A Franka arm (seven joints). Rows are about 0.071 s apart.
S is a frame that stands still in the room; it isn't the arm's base.
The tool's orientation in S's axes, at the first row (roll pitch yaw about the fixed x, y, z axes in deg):
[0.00 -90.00 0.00]
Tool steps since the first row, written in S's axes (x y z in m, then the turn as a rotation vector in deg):
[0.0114 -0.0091 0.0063 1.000 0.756 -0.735]
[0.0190 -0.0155 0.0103 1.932 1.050 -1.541]
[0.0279 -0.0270 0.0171 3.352 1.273 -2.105]
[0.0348 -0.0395 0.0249 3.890 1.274 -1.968]
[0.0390 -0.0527 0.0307 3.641 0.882 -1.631]
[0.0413 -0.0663 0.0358 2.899 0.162 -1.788]
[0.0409 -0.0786 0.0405 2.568 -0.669 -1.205]
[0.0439 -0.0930 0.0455 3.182 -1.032 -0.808]
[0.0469 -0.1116 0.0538 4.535 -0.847 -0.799]
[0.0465 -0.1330 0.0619 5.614 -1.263 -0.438]
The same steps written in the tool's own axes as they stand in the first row. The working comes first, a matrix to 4 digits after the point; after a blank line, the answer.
The tool's axes in the first row as the columns of a matrix, in S's axes (used below as rounded here):
[0.0000 0.0000 -1.0000]
[0.0000 1.0000 0.0000]
[1.0000 0.0000 0.0000]

[0.0063 -0.0091 -0.0114 -0.735 0.756 -1.000]
[0.0103 -0.0155 -0.0190 -1.541 1.050 -1.932]
[0.0171 -0.0270 -0.0279 -2.105 1.273 -3.352]
[0.0249 -0.0395 -0.0348 -1.968 1.274 -3.890]
[0.0307 -0.0527 -0.0390 -1.631 0.882 -3.641]
[0.0358 -0.0663 -0.0413 -1.788 0.162 -2.899]
[0.0405 -0.0786 -0.0409 -1.205 -0.669 -2.568]
[0.0455 -0.0930 -0.0439 -0.808 -1.032 -3.182]
[0.0538 -0.1116 -0.0469 -0.799 -0.847 -4.535]
[0.0619 -0.1330 -0.0465 -0.438 -1.263 -5.614]

